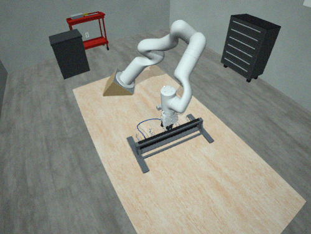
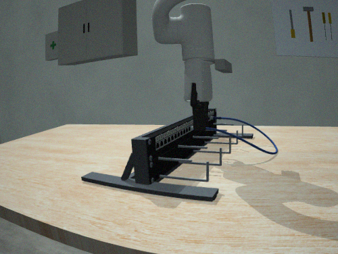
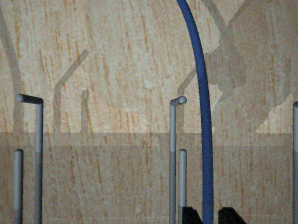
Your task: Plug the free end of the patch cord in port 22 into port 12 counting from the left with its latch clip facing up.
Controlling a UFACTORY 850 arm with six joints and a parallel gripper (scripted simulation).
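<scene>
Right now the plug is 20 mm ahead of my hand and 10 mm below it.
</scene>
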